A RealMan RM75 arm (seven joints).
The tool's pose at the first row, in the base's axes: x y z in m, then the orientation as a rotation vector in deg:
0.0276, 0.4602, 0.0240, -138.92, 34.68, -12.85
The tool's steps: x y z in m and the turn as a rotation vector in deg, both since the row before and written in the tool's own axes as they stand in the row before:
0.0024, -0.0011, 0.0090, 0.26, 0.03, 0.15
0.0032, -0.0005, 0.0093, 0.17, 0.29, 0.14
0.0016, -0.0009, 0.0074, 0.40, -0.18, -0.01
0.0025, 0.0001, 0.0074, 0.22, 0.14, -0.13
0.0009, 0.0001, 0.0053, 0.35, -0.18, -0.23
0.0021, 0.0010, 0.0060, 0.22, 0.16, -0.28
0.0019, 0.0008, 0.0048, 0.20, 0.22, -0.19
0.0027, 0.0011, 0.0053, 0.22, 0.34, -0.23
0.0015, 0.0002, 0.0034, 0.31, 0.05, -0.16
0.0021, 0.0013, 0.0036, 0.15, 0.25, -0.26
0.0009, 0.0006, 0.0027, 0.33, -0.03, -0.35
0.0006, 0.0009, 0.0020, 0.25, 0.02, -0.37
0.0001, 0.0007, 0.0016, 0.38, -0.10, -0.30
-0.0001, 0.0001, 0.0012, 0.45, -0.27, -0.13
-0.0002, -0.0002, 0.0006, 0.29, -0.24, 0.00
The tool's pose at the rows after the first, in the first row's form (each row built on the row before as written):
0.0328, 0.4646, 0.0176, -138.62, 34.81, -12.89
0.0386, 0.4684, 0.0106, -138.41, 35.06, -13.23
0.0426, 0.4722, 0.0054, -138.03, 34.87, -13.12
0.0470, 0.4749, -0.0004, -137.87, 34.72, -13.40
0.0494, 0.4773, -0.0046, -137.61, 34.28, -13.37
0.0527, 0.4789, -0.0099, -137.50, 33.97, -13.74
0.0556, 0.4801, -0.0141, -137.38, 33.79, -14.14
0.0593, 0.4810, -0.0188, -137.25, 33.62, -14.70
0.0617, 0.4820, -0.0215, -137.01, 33.37, -14.90
0.0643, 0.4821, -0.0250, -136.96, 33.14, -15.35
0.0658, 0.4828, -0.0274, -136.76, 32.63, -15.54
0.0667, 0.4830, -0.0295, -136.65, 32.14, -15.78
0.0671, 0.4834, -0.0312, -136.39, 31.64, -15.87
0.0674, 0.4841, -0.0322, -136.00, 31.24, -15.70
0.0675, 0.4847, -0.0325, -135.72, 31.05, -15.47

